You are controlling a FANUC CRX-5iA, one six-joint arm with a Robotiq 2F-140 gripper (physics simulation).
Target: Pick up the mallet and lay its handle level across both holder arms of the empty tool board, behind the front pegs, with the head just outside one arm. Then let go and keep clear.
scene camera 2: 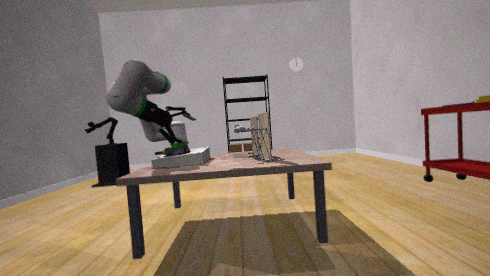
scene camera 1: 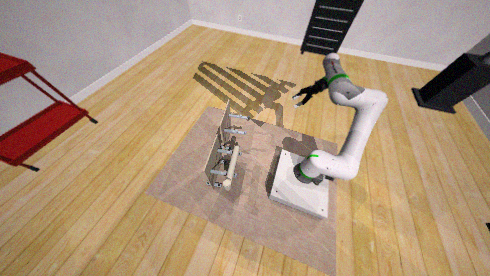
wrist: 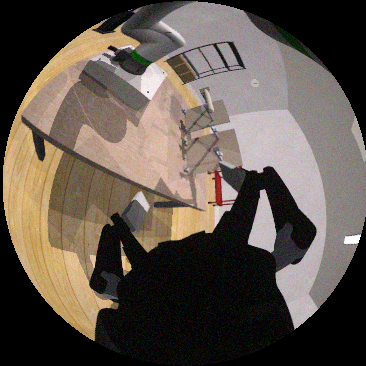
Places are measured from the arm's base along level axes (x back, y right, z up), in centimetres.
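Pixels of known places: gripper, fingertip midpoint: (scene camera 2: 190,131) (scene camera 1: 293,103) (wrist: 181,184); arm's base, link origin: (scene camera 2: 180,153) (scene camera 1: 304,173) (wrist: 131,65).
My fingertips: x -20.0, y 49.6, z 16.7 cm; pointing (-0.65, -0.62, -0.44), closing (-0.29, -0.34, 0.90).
For each thing: its middle in the pictures, then the offset to it from my fingertips.
- pale mallet, body centre: (scene camera 1: 232,165) (wrist: 207,98) dy -67.9, dx -26.6, dz -0.7 cm
- empty tool board, body centre: (wrist: 208,146) (scene camera 2: 256,137) (scene camera 1: 233,128) dy -36.1, dx -38.9, dz -7.5 cm
The pale mallet (scene camera 1: 233,164) (scene camera 2: 239,129) (wrist: 209,101) lies along the arms of the other tool board (scene camera 1: 213,159) (scene camera 2: 254,126) (wrist: 220,111). Its thick end points away from the empty board in scene camera 1; fine detail is blurred. The empty tool board (scene camera 1: 226,120) (scene camera 2: 266,141) (wrist: 231,144) stands upright in line with it, two bare holder arms reaching out towards the robot's side. My gripper (scene camera 1: 297,101) (scene camera 2: 185,131) (wrist: 181,184) is open, with nothing between its fingers. It is raised near the table's edge, well apart from the mallet and both boards.
Both boards stand on the table (scene camera 1: 185,165) (scene camera 2: 225,175) (wrist: 145,155). The robot's white base block (scene camera 1: 305,200) (scene camera 2: 181,159) (wrist: 117,85) is at the table's other side. A red cart (scene camera 1: 37,132) (scene camera 2: 450,165) (wrist: 218,189) and a black shelf rack (scene camera 2: 246,99) stand farther off.
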